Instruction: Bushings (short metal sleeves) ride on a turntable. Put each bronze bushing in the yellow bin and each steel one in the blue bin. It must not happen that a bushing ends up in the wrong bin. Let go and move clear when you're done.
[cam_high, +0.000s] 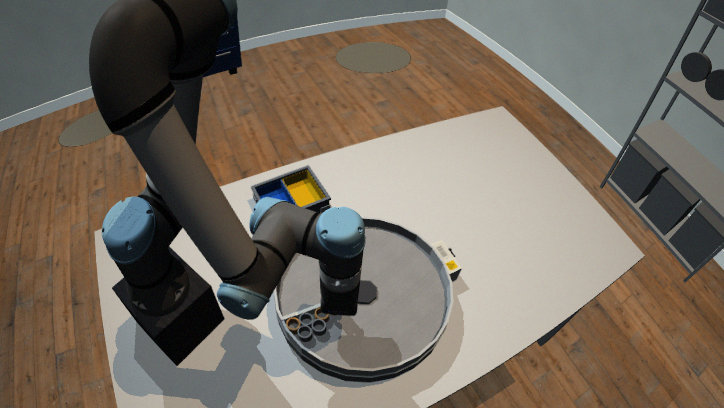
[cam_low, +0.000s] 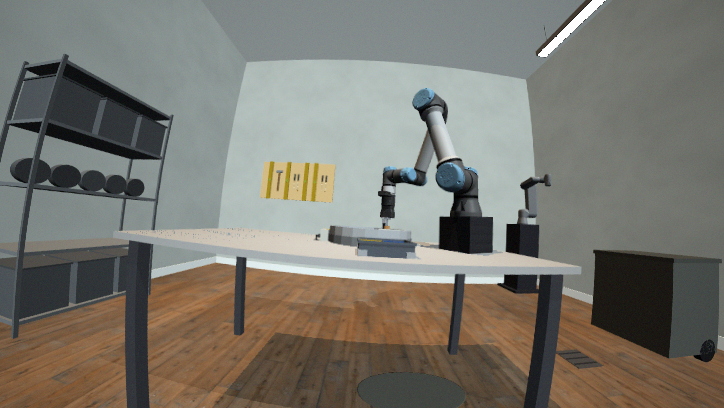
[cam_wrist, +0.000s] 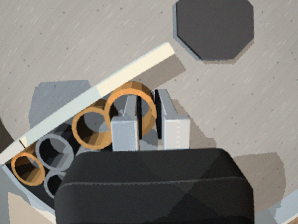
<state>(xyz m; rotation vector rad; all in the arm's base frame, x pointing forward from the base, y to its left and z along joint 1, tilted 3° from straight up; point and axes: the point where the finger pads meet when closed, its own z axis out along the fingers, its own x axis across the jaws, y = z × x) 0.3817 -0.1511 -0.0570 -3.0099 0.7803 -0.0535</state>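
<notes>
My hand is 30 mm short of the bin, 400 mm to the right of it and 70 mm above it. From my hand the other things lie so: round grey turntable (80 mm ahead, 30 mm to the left, 40 mm below).
</notes>
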